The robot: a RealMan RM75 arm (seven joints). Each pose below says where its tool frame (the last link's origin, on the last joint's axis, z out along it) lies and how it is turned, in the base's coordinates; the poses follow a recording.
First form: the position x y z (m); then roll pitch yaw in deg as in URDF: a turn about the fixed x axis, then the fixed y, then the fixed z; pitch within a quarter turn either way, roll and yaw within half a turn.
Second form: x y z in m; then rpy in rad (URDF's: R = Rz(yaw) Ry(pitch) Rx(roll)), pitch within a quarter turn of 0, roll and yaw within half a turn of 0. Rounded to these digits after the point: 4 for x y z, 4 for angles.
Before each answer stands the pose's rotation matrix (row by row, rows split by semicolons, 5 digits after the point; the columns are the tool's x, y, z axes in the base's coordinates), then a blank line. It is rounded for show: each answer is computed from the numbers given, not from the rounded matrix.
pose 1, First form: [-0.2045 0.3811 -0.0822 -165.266 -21.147 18.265]
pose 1, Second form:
0.88567 0.39024 0.25161; 0.29231 -0.88963 0.35087; 0.36076 -0.23720 -0.90199

[-0.2045 0.3811 -0.0822 -2.8844 -0.3691 0.3188]
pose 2, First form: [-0.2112 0.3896 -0.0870 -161.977 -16.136 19.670]
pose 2, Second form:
0.90455 0.40106 0.14472; 0.32334 -0.86650 0.38030; 0.27792 -0.29721 -0.91347

[-0.2112 0.3896 -0.0870 -2.8270 -0.2816 0.3433]
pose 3, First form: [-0.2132 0.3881 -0.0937 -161.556 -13.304 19.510]
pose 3, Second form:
0.91729 0.38544 0.10010; 0.32501 -0.86985 0.37112; 0.23012 -0.30789 -0.92317

[-0.2132 0.3881 -0.0937 -2.8197 -0.2322 0.3405]
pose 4, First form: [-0.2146 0.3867 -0.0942 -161.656 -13.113 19.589]
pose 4, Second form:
0.91756 0.38550 0.09736; 0.32653 -0.87031 0.36870; 0.22687 -0.30651 -0.92443

[-0.2146 0.3867 -0.0942 -2.8214 -0.2289 0.3419]
